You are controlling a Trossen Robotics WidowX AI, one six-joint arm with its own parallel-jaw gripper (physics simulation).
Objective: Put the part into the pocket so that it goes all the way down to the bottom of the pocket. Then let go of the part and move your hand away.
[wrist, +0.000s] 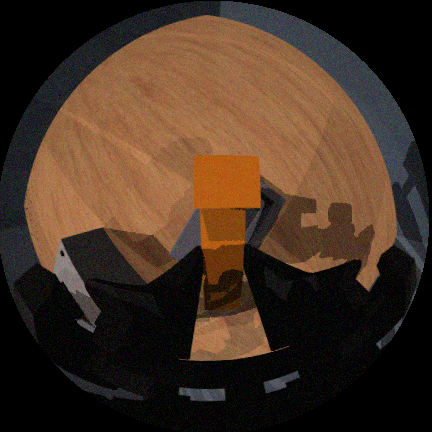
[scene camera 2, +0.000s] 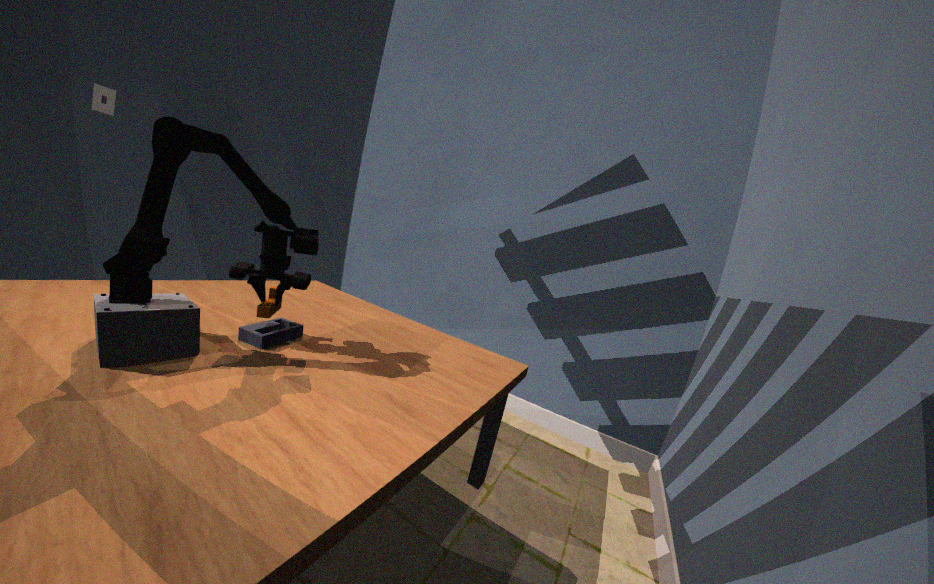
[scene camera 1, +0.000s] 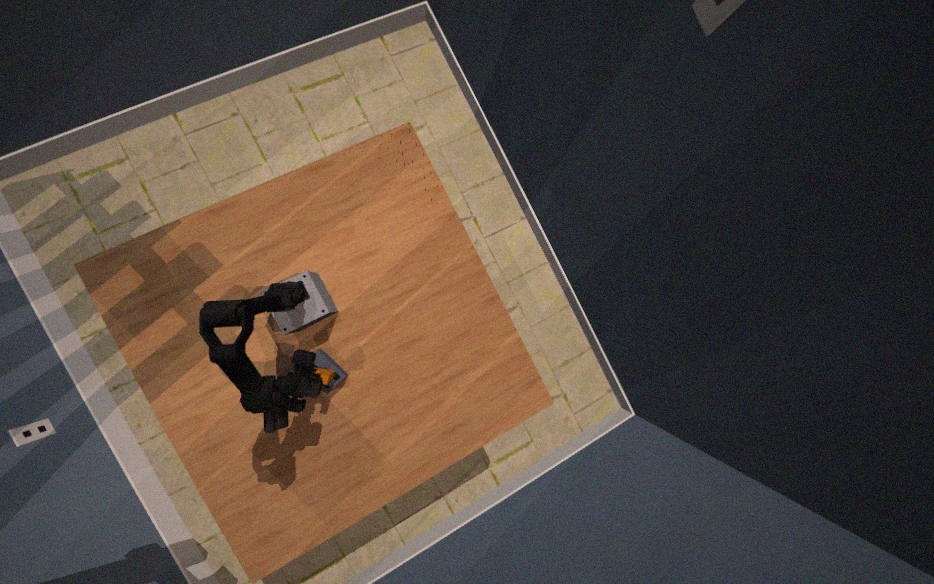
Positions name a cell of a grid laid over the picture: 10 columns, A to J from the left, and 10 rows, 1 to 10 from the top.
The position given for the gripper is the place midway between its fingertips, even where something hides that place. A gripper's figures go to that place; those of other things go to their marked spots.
Scene:
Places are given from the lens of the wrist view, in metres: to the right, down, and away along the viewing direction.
gripper (wrist: F6): 0.01, 0.03, 0.10
orange part (wrist: F5): 0.01, -0.01, 0.06

